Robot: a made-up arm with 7 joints. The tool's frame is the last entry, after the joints. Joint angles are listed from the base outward. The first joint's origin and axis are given. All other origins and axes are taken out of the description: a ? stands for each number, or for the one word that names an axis. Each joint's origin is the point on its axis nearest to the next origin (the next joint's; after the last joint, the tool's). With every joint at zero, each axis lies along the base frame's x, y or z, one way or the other. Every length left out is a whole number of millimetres.
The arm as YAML. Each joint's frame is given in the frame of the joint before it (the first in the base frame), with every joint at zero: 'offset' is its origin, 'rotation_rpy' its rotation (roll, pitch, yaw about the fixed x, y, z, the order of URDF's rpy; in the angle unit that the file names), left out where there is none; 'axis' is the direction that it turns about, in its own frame. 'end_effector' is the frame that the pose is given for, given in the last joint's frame.
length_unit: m
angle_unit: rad
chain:
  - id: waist
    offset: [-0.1, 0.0, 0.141]
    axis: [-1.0, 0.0, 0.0]
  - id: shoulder
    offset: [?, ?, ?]
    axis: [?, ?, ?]
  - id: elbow
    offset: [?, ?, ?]
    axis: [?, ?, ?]
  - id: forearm
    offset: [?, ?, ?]
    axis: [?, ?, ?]
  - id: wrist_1
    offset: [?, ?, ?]
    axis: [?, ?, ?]
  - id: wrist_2
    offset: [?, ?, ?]
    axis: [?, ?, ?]
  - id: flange
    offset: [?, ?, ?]
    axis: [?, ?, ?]
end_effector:
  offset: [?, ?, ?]
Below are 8 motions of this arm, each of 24 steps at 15 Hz.
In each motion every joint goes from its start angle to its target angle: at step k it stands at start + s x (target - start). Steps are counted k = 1, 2, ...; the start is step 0. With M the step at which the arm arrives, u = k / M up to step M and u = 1 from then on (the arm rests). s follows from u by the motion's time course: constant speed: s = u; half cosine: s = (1 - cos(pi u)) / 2; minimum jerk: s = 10 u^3 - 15 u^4 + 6 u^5.
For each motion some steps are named. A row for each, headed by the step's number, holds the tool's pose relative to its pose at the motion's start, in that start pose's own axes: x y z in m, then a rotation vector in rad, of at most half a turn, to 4 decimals.
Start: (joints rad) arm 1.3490 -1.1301 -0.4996 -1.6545 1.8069 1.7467 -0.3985
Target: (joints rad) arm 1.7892 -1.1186 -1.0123 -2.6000 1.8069 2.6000 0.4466
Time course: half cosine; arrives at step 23
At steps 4, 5, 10, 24:
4: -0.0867 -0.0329 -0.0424 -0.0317 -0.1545 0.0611
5: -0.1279 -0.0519 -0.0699 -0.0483 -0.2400 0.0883
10: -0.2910 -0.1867 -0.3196 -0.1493 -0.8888 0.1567
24: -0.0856 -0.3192 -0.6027 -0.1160 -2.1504 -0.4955

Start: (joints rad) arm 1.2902 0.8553 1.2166 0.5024 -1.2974 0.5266 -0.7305
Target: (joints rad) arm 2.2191 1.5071 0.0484 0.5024 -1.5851 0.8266 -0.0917
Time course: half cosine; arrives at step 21
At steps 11, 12, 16, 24:
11: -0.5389 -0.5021 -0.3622 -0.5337 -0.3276 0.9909
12: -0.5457 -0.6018 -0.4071 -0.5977 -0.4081 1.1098
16: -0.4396 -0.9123 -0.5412 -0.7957 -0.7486 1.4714
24: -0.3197 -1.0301 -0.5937 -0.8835 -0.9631 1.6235

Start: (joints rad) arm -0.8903 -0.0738 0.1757 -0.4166 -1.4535 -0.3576 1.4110
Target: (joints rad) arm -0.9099 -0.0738 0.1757 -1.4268 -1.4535 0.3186 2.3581
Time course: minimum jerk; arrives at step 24
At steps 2, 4, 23, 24:
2: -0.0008 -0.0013 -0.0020 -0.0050 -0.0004 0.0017
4: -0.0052 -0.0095 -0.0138 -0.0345 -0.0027 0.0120
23: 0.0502 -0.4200 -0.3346 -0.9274 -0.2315 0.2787
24: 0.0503 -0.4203 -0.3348 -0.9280 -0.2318 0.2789

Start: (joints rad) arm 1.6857 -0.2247 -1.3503 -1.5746 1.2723 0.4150 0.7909
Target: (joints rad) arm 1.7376 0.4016 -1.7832 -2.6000 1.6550 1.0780 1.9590
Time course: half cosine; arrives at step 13
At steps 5, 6, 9, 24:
5: 0.1512 0.0779 -0.3548 -0.2805 -0.6126 -0.4260
6: 0.2682 0.0890 -0.4313 -0.3461 -0.7797 -0.6543
9: 0.6294 0.0351 -0.4722 -0.3571 -1.0210 -1.4814
24: 0.7926 -0.0498 -0.4203 -0.1798 -0.9316 -2.0355

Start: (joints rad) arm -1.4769 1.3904 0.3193 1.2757 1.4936 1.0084 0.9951
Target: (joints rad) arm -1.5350 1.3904 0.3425 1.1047 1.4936 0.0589 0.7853
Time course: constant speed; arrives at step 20
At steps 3, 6, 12, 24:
3: -0.0196 -0.0102 0.0178 0.0374 0.0561 0.0938
6: -0.0358 -0.0221 0.0359 0.0740 0.1146 0.1863
12: -0.0572 -0.0490 0.0719 0.1433 0.2386 0.3672
24: -0.0621 -0.0857 0.1167 0.2250 0.4191 0.5992

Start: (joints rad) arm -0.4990 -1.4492 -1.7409 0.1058 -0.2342 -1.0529 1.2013
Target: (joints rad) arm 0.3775 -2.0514 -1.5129 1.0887 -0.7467 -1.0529 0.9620
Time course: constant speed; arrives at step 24
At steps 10, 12, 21, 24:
10: 0.0411 -0.0735 0.2140 0.7825 -0.2727 -0.4424
12: 0.0264 -0.1071 0.2360 0.9347 -0.3609 -0.5237
21: -0.1297 -0.2347 0.2059 1.5922 -0.8743 -0.8263
24: -0.1962 -0.2479 0.1476 1.8010 -1.0814 -0.8953

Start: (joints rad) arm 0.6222 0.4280 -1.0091 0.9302 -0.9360 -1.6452 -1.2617
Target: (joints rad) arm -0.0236 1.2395 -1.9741 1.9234 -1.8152 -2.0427 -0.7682
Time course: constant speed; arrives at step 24
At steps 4, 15, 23, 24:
4: 0.0291 -0.0153 -0.0756 -0.1203 0.0958 0.0108
15: -0.0432 -0.2109 -0.3178 -0.6607 0.4942 0.1648
23: -0.2400 -0.5049 -0.3456 -1.1693 0.9064 0.4390
24: -0.2669 -0.5472 -0.3300 -1.2347 0.9626 0.4875

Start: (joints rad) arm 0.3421 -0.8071 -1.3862 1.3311 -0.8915 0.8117 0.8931
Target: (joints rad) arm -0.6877 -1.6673 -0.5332 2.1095 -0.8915 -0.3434 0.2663
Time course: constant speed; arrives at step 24
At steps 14, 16, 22, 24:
14: 0.5217 0.2809 -0.4568 -0.5196 0.8234 -0.6359
16: 0.6004 0.2437 -0.5547 -0.5561 0.8799 -0.7960
22: 0.8049 -0.0021 -0.7832 -0.5944 0.8940 -1.3336
24: 0.8583 -0.1167 -0.8196 -0.5808 0.8412 -1.5187

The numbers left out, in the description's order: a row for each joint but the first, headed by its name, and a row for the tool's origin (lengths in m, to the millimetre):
shoulder: xyz 0.0 -0.025 -0.058, axis 0.0 1.0 0.0
elbow: xyz 0.199 0.0 0.046, axis 1.0 0.0 0.0
forearm: xyz 0.0 -0.091 0.166, axis 0.0 0.0 -1.0
wrist_1: xyz -0.238 -0.071 0.0, axis -1.0 0.0 0.0
wrist_2: xyz 0.0 0.148 -0.039, axis 0.0 -1.0 0.0
flange: xyz -0.124 0.0 0.184, axis -1.0 0.0 0.0
tool: xyz 0.0 0.4 0.018

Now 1 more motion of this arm.
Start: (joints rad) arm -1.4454 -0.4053 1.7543 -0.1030 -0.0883 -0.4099 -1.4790
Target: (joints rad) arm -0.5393 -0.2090 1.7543 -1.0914 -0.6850 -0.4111 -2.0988
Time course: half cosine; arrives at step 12
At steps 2, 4, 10, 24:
2: 0.0148 0.0130 0.0084 0.0117 0.0391 -0.0307
4: 0.0757 0.0524 0.0285 0.0537 0.1335 -0.1456
10: 0.5053 0.0920 0.0494 0.3446 0.1590 -0.8629
24: 0.5523 0.0758 0.0511 0.3833 0.1232 -0.9448

